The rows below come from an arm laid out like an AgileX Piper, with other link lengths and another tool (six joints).
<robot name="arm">
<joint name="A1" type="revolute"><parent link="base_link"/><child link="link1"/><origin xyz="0 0 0.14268" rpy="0 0 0"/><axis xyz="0 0 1"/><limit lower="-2.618" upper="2.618"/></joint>
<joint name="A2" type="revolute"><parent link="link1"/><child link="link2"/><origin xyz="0 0 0" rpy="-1.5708 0 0"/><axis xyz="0 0 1"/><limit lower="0" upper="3.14"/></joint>
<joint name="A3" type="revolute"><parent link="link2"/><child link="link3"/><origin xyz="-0.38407 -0.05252 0" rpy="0 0 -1.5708"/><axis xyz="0 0 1"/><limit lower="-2.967" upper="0"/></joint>
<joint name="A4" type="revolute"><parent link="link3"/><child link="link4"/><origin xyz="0.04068 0.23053 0" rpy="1.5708 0 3.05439"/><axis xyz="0 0 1"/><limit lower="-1.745" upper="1.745"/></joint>
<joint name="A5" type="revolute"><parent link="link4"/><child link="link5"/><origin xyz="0 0 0" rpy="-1.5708 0 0"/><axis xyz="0 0 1"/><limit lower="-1.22" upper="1.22"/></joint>
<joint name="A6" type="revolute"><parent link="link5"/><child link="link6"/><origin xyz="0 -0.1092 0" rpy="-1.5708 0 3.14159"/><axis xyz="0 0 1"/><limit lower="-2.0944" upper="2.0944"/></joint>
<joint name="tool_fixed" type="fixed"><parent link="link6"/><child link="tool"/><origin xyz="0.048 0.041 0.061" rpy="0 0.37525 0.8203"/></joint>
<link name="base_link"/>
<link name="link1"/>
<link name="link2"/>
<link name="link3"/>
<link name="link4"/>
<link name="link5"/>
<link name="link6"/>
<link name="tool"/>
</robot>
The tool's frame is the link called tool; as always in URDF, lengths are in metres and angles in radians.
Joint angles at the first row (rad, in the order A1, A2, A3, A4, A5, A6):
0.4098 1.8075 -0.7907 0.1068 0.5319 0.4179
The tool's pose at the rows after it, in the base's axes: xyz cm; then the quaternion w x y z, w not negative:
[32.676 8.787 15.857 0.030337 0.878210 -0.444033 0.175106]
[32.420 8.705 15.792 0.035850 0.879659 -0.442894 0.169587]
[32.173 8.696 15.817 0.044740 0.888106 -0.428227 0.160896]
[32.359 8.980 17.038 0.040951 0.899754 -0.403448 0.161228]
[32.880 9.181 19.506 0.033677 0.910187 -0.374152 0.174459]
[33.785 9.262 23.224 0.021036 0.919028 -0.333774 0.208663]
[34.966 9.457 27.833 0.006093 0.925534 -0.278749 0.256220]
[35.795 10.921 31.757 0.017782 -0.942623 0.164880 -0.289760]
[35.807 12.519 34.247 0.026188 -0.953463 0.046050 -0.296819]
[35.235 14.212 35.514 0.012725 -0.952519 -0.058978 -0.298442]
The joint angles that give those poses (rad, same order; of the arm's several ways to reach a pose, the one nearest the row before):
0.4098 1.8075 -0.7907 0.1068 0.5521 0.4179
0.4098 1.8075 -0.7907 0.1068 0.5681 0.4178
0.4098 1.8075 -0.7985 0.1029 0.6072 0.3937
0.4098 1.7833 -0.8297 0.0991 0.6681 0.3451
0.4097 1.7383 -0.8859 0.0720 0.7522 0.3051
0.4098 1.6766 -0.9610 0.0205 0.8366 0.2540
0.4098 1.6163 -1.0602 -0.0371 0.9214 0.1688
0.4098 1.5774 -1.1577 -0.0428 1.0027 -0.0708
0.4150 1.5643 -1.2450 -0.0428 1.1038 -0.3092
0.4568 1.5628 -1.2998 -0.0929 1.1811 -0.4589

